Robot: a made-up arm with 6 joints. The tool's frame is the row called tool. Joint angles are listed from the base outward.
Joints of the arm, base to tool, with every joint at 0 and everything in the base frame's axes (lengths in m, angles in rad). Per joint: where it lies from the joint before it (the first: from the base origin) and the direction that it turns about. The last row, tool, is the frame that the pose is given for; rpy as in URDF.
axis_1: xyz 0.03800 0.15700 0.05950 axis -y
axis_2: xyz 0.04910 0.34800 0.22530 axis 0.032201 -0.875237 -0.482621
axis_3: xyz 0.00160 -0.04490 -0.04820 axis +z
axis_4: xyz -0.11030 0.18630 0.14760 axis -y
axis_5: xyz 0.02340 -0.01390 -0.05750 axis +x
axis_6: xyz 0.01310 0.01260 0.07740 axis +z
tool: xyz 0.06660 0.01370 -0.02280 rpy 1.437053 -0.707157 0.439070
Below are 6 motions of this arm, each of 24 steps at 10 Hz.
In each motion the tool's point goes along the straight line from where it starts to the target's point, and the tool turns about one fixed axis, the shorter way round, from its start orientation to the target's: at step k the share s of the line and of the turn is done. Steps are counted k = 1, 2, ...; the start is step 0. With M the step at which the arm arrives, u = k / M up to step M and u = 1 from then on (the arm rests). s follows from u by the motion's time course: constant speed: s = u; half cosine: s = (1 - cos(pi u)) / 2; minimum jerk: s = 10 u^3 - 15 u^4 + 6 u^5.
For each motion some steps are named. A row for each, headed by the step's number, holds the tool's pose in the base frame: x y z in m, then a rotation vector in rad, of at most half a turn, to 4 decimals.
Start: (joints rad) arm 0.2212 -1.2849 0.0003 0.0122 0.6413 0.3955
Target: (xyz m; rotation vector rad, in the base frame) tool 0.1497 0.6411 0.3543 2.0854 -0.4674 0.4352
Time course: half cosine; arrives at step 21
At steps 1, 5, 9, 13, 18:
1: 0.0407 0.6498 0.3967 2.5285 0.7207 0.4265
5: 0.0547 0.6486 0.3913 2.4960 0.5550 0.4333
9: 0.0827 0.6464 0.3804 2.4077 0.2351 0.4416
13: 0.1149 0.6439 0.3678 2.2708 -0.1144 0.4429
18: 0.1443 0.6415 0.3564 2.1167 -0.4140 0.4370

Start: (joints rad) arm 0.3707 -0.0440 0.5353 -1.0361 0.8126 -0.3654
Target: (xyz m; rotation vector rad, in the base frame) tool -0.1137 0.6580 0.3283 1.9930 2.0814 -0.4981
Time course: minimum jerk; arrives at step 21
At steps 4, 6, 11, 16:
4: -0.1212 0.5411 0.2495 1.9337 0.2041 -0.0634
6: -0.1205 0.5527 0.2573 1.9847 0.3776 -0.1039
11: -0.1173 0.6019 0.2905 2.1015 1.1509 -0.2838
16: -0.1144 0.6468 0.3207 2.0391 1.8922 -0.4547

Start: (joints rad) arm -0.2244 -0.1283 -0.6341 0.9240 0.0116 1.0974
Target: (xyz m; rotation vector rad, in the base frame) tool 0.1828 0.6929 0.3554 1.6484 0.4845 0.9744
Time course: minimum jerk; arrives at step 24
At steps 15, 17, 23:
15: 0.2024 0.6983 0.3609 1.4505 0.4113 1.1407
17: 0.1937 0.6959 0.3585 1.5402 0.4443 1.0683
23: 0.1828 0.6929 0.3554 1.6479 0.4843 0.9748

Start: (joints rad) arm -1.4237 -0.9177 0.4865 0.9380 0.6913 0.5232
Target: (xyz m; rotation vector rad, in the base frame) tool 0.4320 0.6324 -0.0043 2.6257 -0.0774 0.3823
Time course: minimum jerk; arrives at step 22
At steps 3, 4, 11, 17, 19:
3: 0.5086 0.5586 0.0758 -2.8700 0.2548 0.3438
4: 0.5067 0.5604 0.0738 -2.8905 0.2523 0.3269
11: 0.4711 0.5947 0.0366 3.0189 -0.1814 0.0262
17: 0.4383 0.6263 0.0023 2.6923 -0.0932 0.3301
19: 0.4336 0.6309 -0.0026 2.6426 -0.0814 0.3693

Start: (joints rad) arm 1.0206 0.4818 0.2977 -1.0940 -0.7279 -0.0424
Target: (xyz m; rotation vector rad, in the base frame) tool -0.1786 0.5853 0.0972 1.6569 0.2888 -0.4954
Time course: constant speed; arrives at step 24
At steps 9, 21, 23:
9: -0.1483 0.6445 0.1008 1.0474 -0.0704 0.4402
21: -0.1725 0.5971 0.0979 1.5521 0.2144 -0.2969
23: -0.1766 0.5892 0.0974 1.6230 0.2639 -0.4286

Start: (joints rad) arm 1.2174 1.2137 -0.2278 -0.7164 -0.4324 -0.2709
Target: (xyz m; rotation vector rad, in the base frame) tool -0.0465 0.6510 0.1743 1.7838 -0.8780 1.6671
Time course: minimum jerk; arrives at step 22
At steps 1, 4, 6, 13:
1: -0.2011 0.6428 0.2582 0.9073 -2.1568 0.9558
4: -0.1943 0.6431 0.2545 0.9552 -2.1142 0.9964
6: -0.1813 0.6438 0.2475 1.0446 -2.0290 1.0718
13: -0.0981 0.6483 0.2023 1.5456 -1.3710 1.4830

